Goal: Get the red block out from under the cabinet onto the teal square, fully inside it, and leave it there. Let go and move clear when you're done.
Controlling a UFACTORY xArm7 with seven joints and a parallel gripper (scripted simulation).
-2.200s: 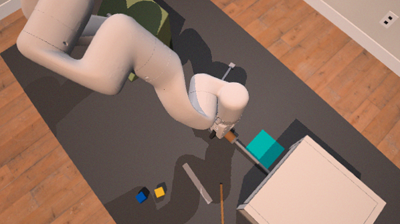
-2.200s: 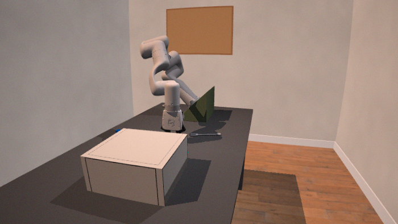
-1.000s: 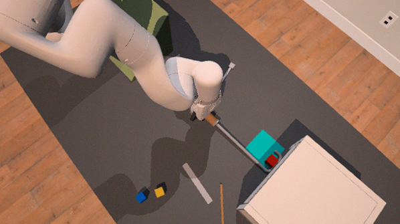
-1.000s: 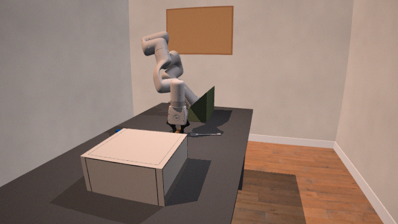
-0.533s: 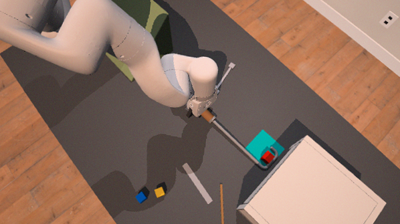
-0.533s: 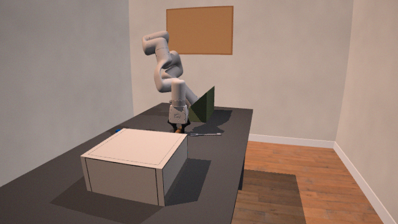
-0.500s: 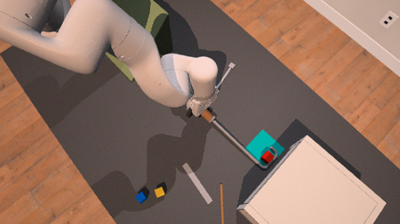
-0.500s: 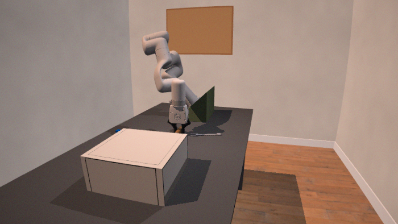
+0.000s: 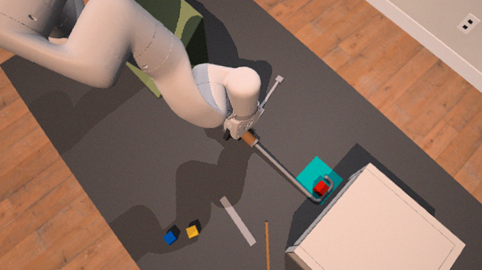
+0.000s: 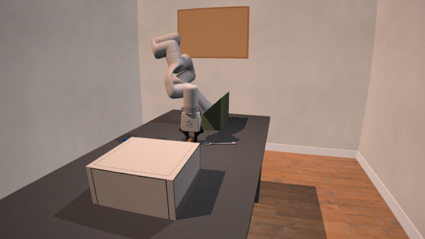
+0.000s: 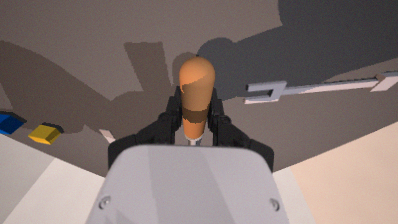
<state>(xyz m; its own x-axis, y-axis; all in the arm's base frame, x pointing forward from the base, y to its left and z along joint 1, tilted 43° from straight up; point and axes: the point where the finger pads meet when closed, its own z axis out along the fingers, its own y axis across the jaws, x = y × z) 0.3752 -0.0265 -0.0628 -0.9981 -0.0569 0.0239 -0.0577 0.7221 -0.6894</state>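
The grey forked tool is 15 cm to the left of my hand, 3 cm behind it and 2 cm below it. Also, from my hand: flat grey strip: 18 cm to the right, 18 cm ahead, 2 cm below; then teal square: 26 cm ahead, 7 cm to the left, 2 cm below; then hook tool: 13 cm ahead, 4 cm to the left, 1 cm below.
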